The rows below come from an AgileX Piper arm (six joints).
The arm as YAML. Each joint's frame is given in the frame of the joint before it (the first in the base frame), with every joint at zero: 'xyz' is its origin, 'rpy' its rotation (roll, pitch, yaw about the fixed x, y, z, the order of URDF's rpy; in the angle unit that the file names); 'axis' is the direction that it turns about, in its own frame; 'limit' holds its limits. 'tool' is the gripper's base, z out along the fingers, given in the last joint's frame.
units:
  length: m
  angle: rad
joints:
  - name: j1
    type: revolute
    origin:
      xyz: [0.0, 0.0, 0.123]
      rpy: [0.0, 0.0, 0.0]
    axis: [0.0, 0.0, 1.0]
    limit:
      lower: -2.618
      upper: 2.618
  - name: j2
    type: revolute
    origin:
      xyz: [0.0, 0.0, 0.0]
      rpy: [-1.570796, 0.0, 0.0]
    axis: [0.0, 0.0, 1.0]
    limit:
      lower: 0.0
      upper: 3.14
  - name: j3
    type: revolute
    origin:
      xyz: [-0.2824, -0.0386, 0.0]
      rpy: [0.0, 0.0, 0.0]
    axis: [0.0, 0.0, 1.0]
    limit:
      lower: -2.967
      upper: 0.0
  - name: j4
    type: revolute
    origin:
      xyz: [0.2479, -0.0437, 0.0]
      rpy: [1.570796, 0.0, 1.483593]
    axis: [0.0, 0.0, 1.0]
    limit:
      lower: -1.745
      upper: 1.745
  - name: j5
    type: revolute
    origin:
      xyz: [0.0, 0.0, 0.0]
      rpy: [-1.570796, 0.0, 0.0]
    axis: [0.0, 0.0, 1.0]
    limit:
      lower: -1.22
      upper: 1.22
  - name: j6
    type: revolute
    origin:
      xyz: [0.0, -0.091, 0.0]
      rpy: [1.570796, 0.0, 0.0]
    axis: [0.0, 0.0, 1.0]
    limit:
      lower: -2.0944
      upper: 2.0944
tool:
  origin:
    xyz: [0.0, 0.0, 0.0]
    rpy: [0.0, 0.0, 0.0]
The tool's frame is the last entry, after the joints.
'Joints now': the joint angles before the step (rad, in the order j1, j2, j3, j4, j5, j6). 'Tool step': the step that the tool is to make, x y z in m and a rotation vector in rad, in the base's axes. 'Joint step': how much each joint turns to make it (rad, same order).
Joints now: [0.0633 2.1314 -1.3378 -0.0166 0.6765 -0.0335]
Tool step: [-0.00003 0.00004 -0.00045 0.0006 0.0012 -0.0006]
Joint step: [0.0000 0.0011 0.0000 0.0009 0.0000 0.0000]
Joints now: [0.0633 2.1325 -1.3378 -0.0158 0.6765 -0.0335]
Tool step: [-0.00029 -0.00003 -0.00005 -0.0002 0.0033 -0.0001]
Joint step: [0.0000 0.0000 0.0000 0.0001 0.0033 0.0000]
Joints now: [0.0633 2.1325 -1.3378 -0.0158 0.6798 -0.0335]
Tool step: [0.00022 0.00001 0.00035 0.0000 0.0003 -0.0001]
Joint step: [0.0000 0.0000 -0.0017 0.0000 0.0020 0.0000]
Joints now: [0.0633 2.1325 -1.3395 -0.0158 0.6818 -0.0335]
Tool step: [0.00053 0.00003 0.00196 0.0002 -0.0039 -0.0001]
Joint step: [0.0000 -0.0033 -0.0029 -0.0001 0.0024 0.0001]
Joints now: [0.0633 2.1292 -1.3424 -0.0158 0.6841 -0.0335]
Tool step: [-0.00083 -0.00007 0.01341 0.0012 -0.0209 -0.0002]
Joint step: [0.0000 -0.0336 -0.0001 0.0000 0.0128 0.0000]
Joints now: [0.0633 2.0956 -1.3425 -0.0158 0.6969 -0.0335]
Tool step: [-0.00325 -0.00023 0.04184 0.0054 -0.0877 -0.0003]
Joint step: [0.0000 -0.1040 -0.0013 0.0000 0.0174 0.0001]
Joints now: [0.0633 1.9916 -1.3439 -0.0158 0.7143 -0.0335]
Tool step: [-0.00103 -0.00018 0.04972 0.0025 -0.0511 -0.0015]
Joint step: [0.0000 -0.0834 -0.0741 0.0001 0.1063 0.0000]
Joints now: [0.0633 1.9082 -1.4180 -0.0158 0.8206 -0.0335]
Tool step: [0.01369 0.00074 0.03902 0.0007 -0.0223 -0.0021]
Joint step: [0.0000 0.0093 -0.1709 0.0000 0.1393 0.0000]
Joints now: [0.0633 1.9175 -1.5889 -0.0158 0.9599 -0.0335]
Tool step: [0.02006 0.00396 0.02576 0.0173 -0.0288 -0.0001]
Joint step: [0.0035 0.0597 -0.1918 0.0158 0.1022 0.0000]
